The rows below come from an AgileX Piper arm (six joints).
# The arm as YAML. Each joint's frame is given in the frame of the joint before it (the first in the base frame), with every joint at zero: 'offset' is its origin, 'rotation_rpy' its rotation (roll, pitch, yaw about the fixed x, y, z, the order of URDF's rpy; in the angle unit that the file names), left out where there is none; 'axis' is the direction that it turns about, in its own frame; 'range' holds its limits. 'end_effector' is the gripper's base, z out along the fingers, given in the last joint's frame.
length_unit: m
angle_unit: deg
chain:
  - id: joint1
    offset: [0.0, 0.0, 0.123]
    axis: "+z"
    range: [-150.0, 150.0]
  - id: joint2
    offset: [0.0, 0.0, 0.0]
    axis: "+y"
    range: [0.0, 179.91]
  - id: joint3
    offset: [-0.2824, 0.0, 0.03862]
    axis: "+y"
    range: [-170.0, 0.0]
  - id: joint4
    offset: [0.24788, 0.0, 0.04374]
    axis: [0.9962, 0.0, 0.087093]
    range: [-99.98, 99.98]
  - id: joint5
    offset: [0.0, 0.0, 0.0]
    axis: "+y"
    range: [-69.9, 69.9]
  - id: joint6
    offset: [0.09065, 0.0, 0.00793]
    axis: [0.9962, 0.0, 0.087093]
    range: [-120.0, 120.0]
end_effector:
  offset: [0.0, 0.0, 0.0]
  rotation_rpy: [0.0, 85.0, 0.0]
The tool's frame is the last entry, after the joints.
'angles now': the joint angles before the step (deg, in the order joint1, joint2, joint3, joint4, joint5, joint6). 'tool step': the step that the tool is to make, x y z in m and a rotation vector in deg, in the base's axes. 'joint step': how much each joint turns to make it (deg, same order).
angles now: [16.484 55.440 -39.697 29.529 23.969 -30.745]
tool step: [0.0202 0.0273 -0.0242 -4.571 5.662 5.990]
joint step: [5.610 9.001 -1.675 -2.416 -0.527 -0.050]
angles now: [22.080 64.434 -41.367 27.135 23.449 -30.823]
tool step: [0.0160 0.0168 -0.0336 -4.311 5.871 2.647]
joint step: [2.575 8.363 -0.066 -1.430 -1.315 -0.115]
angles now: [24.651 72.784 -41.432 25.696 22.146 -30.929]
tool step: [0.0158 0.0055 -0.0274 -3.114 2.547 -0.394]
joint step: [0.246 6.695 0.008 -1.169 -3.399 -0.046]
